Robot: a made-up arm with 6 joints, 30 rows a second.
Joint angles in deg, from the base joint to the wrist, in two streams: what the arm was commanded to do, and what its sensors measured. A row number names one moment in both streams.
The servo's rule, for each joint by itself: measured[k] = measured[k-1] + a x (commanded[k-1-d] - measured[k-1]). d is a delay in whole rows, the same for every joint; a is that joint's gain. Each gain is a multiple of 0.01, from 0.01 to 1. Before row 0 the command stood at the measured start. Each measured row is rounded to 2 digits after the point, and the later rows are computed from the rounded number. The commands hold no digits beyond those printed.
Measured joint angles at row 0: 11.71, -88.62, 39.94, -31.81, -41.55, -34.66
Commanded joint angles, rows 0 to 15: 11.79, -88.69, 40.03, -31.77, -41.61, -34.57; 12.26, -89.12, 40.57, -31.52, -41.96, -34.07; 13.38, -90.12, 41.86, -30.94, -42.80, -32.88; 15.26, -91.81, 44.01, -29.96, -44.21, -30.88; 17.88, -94.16, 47.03, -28.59, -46.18, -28.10; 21.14, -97.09, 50.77, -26.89, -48.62, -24.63; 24.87, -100.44, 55.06, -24.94, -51.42, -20.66; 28.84, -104.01, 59.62, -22.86, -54.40, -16.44; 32.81, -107.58, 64.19, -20.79, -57.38, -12.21; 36.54, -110.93, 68.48, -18.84, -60.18, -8.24; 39.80, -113.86, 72.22, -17.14, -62.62, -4.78; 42.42, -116.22, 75.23, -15.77, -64.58, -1.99; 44.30, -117.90, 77.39, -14.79, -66.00, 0.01; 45.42, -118.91, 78.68, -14.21, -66.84, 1.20; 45.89, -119.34, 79.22, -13.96, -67.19, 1.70; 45.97, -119.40, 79.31, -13.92, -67.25, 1.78
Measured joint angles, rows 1 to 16: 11.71, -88.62, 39.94, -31.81, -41.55, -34.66; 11.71, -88.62, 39.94, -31.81, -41.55, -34.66; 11.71, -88.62, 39.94, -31.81, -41.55, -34.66; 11.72, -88.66, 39.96, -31.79, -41.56, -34.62; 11.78, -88.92, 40.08, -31.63, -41.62, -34.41; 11.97, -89.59, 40.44, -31.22, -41.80, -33.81; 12.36, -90.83, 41.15, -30.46, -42.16, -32.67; 13.02, -92.69, 42.33, -29.34, -42.76, -30.89; 13.99, -95.15, 44.02, -27.87, -43.64, -28.45; 15.30, -98.11, 46.23, -26.11, -44.81, -25.41; 16.92, -101.41, 48.91, -24.16, -46.25, -21.91; 18.83, -104.87, 51.97, -22.14, -47.92, -18.13; 20.96, -108.26, 55.27, -20.16, -49.76, -14.27; 23.22, -111.40, 58.66, -18.35, -51.69, -10.57; 25.52, -114.10, 61.97, -16.80, -53.62, -7.22; 27.77, -116.23, 65.05, -15.59, -55.48, -4.40
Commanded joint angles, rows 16 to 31: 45.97, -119.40, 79.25, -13.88, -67.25, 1.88; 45.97, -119.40, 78.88, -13.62, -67.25, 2.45; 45.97, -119.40, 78.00, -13.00, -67.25, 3.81; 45.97, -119.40, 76.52, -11.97, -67.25, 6.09; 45.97, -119.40, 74.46, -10.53, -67.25, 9.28; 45.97, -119.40, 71.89, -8.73, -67.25, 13.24; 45.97, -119.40, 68.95, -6.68, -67.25, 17.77; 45.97, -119.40, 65.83, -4.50, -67.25, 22.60; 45.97, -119.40, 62.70, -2.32, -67.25, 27.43; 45.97, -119.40, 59.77, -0.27, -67.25, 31.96; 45.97, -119.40, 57.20, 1.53, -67.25, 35.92; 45.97, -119.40, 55.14, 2.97, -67.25, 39.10; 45.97, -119.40, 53.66, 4.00, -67.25, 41.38; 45.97, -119.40, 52.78, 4.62, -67.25, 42.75; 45.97, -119.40, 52.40, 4.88, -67.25, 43.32; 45.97, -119.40, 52.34, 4.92, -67.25, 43.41
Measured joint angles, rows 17 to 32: 29.89, -117.73, 67.78, -14.76, -57.18, -2.22; 31.81, -118.63, 70.07, -14.28, -58.68, -0.69; 33.51, -119.06, 71.92, -14.06, -59.97, 0.27; 35.01, -119.25, 73.39, -13.95, -61.06, 0.90; 36.33, -119.33, 74.49, -13.75, -61.99, 1.50; 37.49, -119.37, 75.19, -13.30, -62.78, 2.40; 38.51, -119.39, 75.46, -12.50, -63.45, 3.84; 39.41, -119.40, 75.26, -11.32, -64.02, 5.96; 40.20, -119.40, 74.59, -9.77, -64.50, 8.80; 40.89, -119.40, 73.46, -7.92, -64.91, 12.30; 41.50, -119.40, 71.93, -5.87, -65.26, 16.32; 42.04, -119.40, 70.08, -3.74, -65.56, 20.65; 42.51, -119.40, 68.02, -1.66, -65.81, 25.06; 42.93, -119.40, 65.86, 0.25, -66.03, 29.30; 43.29, -119.40, 63.72, 1.88, -66.21, 33.12; 43.61, -119.40, 61.71, 3.15, -66.37, 36.34
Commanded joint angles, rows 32 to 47: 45.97, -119.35, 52.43, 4.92, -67.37, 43.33; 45.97, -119.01, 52.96, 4.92, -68.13, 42.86; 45.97, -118.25, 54.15, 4.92, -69.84, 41.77; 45.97, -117.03, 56.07, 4.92, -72.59, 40.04; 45.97, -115.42, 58.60, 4.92, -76.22, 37.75; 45.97, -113.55, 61.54, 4.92, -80.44, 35.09; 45.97, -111.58, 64.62, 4.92, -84.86, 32.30; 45.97, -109.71, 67.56, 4.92, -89.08, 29.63; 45.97, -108.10, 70.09, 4.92, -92.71, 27.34; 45.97, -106.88, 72.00, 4.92, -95.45, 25.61; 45.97, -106.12, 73.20, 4.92, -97.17, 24.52; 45.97, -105.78, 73.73, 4.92, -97.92, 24.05; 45.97, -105.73, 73.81, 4.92, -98.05, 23.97; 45.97, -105.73, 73.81, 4.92, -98.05, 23.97; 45.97, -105.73, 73.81, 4.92, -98.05, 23.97; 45.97, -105.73, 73.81, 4.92, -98.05, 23.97
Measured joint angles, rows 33 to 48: 43.89, -119.40, 59.92, 4.03, -66.50, 38.84; 44.14, -119.40, 58.42, 4.54, -66.61, 40.59; 44.36, -119.40, 57.20, 4.77, -66.71, 41.69; 44.55, -119.37, 56.25, 4.86, -66.81, 42.33; 44.72, -119.17, 55.59, 4.90, -67.01, 42.54; 44.87, -118.65, 55.30, 4.91, -67.43, 42.24; 45.00, -117.74, 55.45, 4.92, -68.20, 41.38; 45.12, -116.44, 56.08, 4.92, -69.40, 39.96; 45.22, -114.82, 57.17, 4.92, -71.06, 38.06; 45.31, -113.01, 58.66, 4.92, -73.13, 35.81; 45.39, -111.16, 60.44, 4.92, -75.52, 33.40; 45.46, -109.45, 62.37, 4.92, -78.10, 31.04; 45.52, -108.01, 64.30, 4.92, -80.70, 28.92; 45.57, -106.95, 66.08, 4.92, -83.17, 27.20; 45.62, -106.29, 67.61, 4.92, -85.38, 25.97; 45.66, -105.98, 68.85, 4.92, -87.28, 25.19
